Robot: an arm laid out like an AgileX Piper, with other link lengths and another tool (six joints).
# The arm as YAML. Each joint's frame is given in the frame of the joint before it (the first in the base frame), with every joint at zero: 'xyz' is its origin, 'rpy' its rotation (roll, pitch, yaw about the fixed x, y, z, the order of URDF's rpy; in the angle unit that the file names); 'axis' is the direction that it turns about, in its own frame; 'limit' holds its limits. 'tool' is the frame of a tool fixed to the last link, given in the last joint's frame.
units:
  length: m
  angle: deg
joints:
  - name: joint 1
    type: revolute
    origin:
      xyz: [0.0, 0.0, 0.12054]
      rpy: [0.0, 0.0, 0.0]
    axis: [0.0, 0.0, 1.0]
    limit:
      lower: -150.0
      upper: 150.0
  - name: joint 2
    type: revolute
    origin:
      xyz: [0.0, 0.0, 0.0]
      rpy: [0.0, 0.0, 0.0]
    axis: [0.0, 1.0, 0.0]
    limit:
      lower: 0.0
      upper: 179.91
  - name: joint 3
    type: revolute
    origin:
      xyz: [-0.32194, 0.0, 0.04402]
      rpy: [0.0, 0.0, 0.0]
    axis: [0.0, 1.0, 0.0]
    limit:
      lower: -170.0
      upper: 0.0
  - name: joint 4
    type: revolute
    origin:
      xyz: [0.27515, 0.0, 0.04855]
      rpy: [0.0, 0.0, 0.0]
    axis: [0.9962, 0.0, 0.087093]
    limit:
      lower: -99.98
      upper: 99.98
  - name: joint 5
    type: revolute
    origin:
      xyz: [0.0, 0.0, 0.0]
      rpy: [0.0, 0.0, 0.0]
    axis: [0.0, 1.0, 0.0]
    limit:
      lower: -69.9
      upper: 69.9
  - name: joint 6
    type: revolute
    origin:
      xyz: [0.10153, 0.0, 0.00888]
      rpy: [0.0, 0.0, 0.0]
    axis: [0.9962, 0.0, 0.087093]
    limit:
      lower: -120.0
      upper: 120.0
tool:
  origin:
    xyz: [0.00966, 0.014, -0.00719]
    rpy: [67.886, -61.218, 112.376]
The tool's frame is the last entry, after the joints.
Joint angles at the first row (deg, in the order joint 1, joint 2, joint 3, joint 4, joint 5, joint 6):
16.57 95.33 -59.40 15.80 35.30 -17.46
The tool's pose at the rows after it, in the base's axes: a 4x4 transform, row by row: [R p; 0 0 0 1], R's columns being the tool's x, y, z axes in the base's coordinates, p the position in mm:
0.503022, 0.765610, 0.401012, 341.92; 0.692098, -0.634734, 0.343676, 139.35; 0.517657, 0.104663, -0.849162, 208.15; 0, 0, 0, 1
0.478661, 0.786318, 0.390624, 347.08; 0.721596, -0.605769, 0.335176, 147.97; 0.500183, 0.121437, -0.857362, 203.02; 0, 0, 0, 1
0.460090, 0.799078, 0.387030, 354.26; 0.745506, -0.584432, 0.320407, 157.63; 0.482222, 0.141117, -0.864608, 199.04; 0, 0, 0, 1
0.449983, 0.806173, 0.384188, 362.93; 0.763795, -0.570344, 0.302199, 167.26; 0.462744, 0.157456, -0.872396, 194.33; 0, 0, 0, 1
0.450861, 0.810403, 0.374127, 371.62; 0.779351, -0.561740, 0.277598, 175.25; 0.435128, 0.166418, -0.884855, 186.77; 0, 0, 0, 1
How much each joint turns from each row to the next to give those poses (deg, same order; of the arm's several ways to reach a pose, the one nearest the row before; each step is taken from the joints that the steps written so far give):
0.97 1.50 -0.85 -0.42 -0.42 -0.90
1.35 1.82 -1.50 -1.88 0.00 0.45
1.44 2.02 -2.10 -2.68 0.16 1.76
1.29 2.33 -2.46 -2.81 0.40 2.31
1.00 2.61 -2.42 -2.80 0.83 2.48

